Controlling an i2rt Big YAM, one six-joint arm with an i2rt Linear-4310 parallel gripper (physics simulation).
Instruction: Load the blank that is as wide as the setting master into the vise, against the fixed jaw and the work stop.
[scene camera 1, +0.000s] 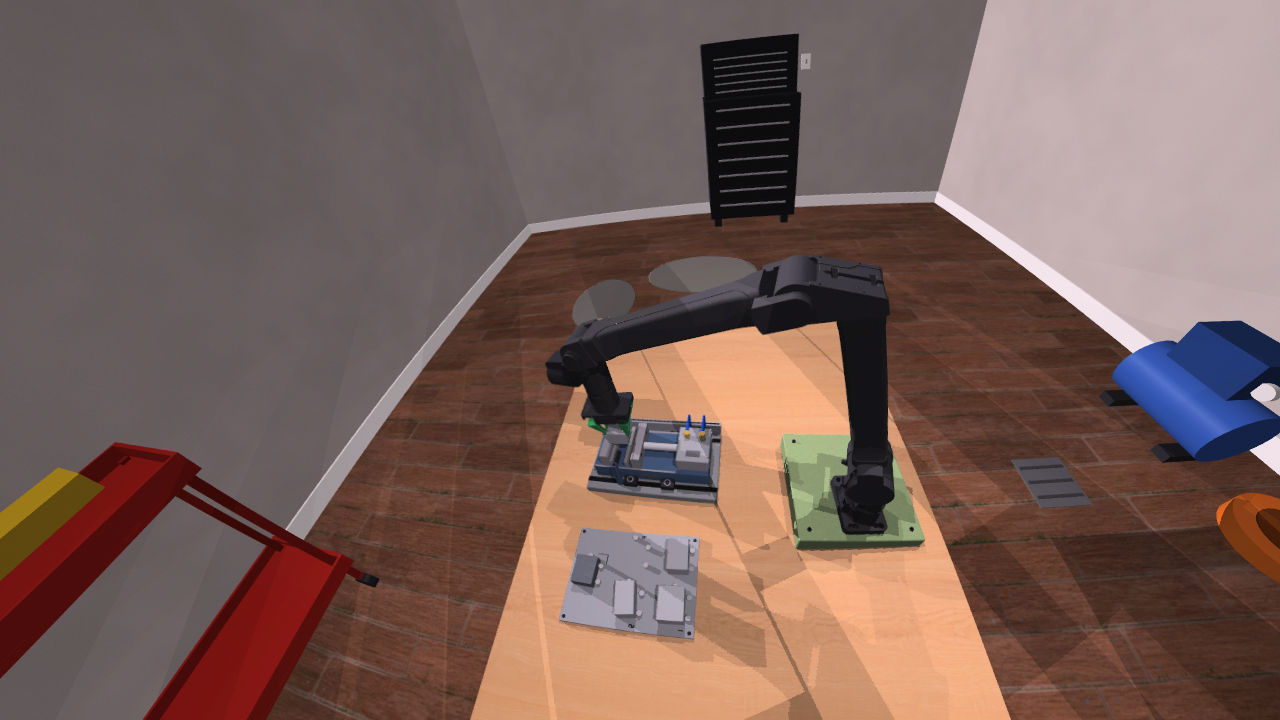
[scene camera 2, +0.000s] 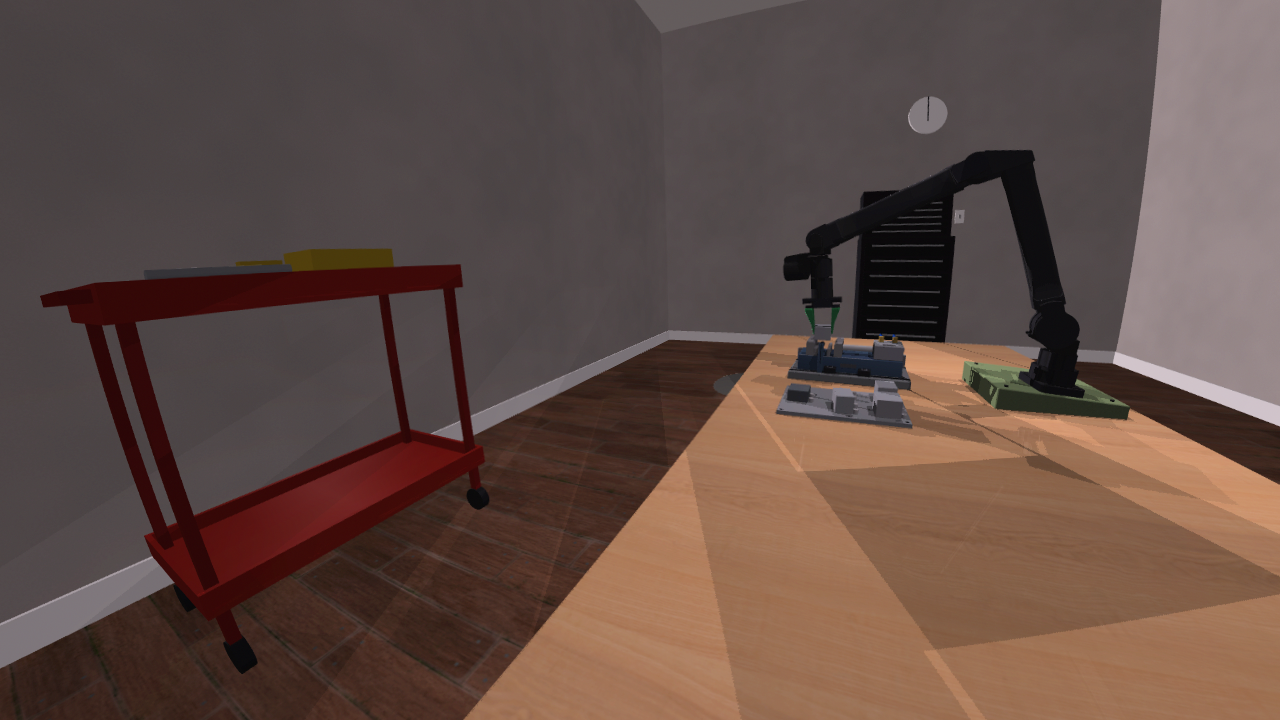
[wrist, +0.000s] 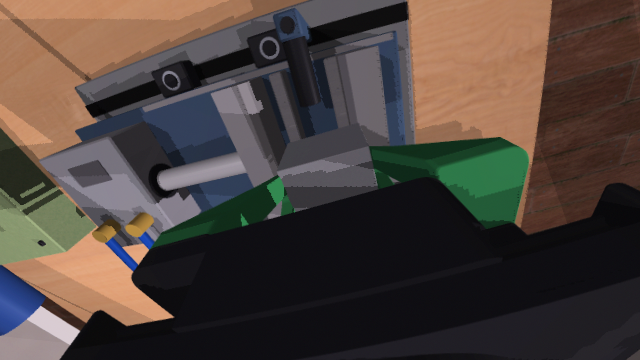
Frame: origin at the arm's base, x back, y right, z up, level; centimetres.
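Where they show: gripper, fingertip midpoint: (scene camera 1: 619, 434) (scene camera 2: 823, 334) (wrist: 329, 169); arm's base, link origin: (scene camera 1: 856, 505) (scene camera 2: 1048, 387).
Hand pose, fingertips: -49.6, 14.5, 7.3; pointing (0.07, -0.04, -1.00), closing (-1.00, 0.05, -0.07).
Things, the pixels of their top centre, and the offset from my fingertips, as dx, dy, dz.
- light grey blank, top centre: (wrist: 338, 210) (scene camera 1: 617, 423) (scene camera 2: 823, 325) +0.0, +1.3, +2.2
- blue vise, top centre: (wrist: 222, 185) (scene camera 1: 651, 438) (scene camera 2: 850, 339) +7.3, -0.5, -1.1
- work stop's black rod, top centre: (wrist: 301, 74) (scene camera 1: 616, 456) -0.2, -5.0, -1.4
- darker grey block, top centre: (scene camera 1: 584, 568) (scene camera 2: 799, 387) -4.8, -27.5, -7.8
- grey plate, top centre: (scene camera 1: 631, 578) (scene camera 2: 841, 402) +4.3, -28.1, -10.2
My gripper (scene camera 1: 612, 428) (scene camera 2: 822, 322) (wrist: 329, 169) is shut on a light grey blank (scene camera 1: 617, 433) (scene camera 2: 822, 332) (wrist: 325, 167). The blank is upright over the jaw gap of the blue vise (scene camera 1: 662, 462) (scene camera 2: 863, 365) (wrist: 187, 127). In the wrist view it lies between the moving jaw (wrist: 242, 130) and the fixed jaw (wrist: 367, 92), below the tip of the work stop's black rod (wrist: 304, 75). Its lower end is hidden, so contact with the vise cannot be told. A darker grey block (scene camera 1: 585, 569) (scene camera 2: 798, 392), apparently the setting master, stands on the grey plate (scene camera 1: 586, 608) (scene camera 2: 810, 409).
Three lighter blocks (scene camera 1: 624, 598) (scene camera 1: 670, 603) (scene camera 1: 676, 555) stand on the plate beside the vise. Two blue-stemmed yellow knobs (wrist: 139, 225) (wrist: 106, 232) rise at the vise's screw end. The arm stands on a green base (scene camera 1: 810, 501) (scene camera 2: 1029, 394). A red cart (scene camera 2: 340, 291) is off the table.
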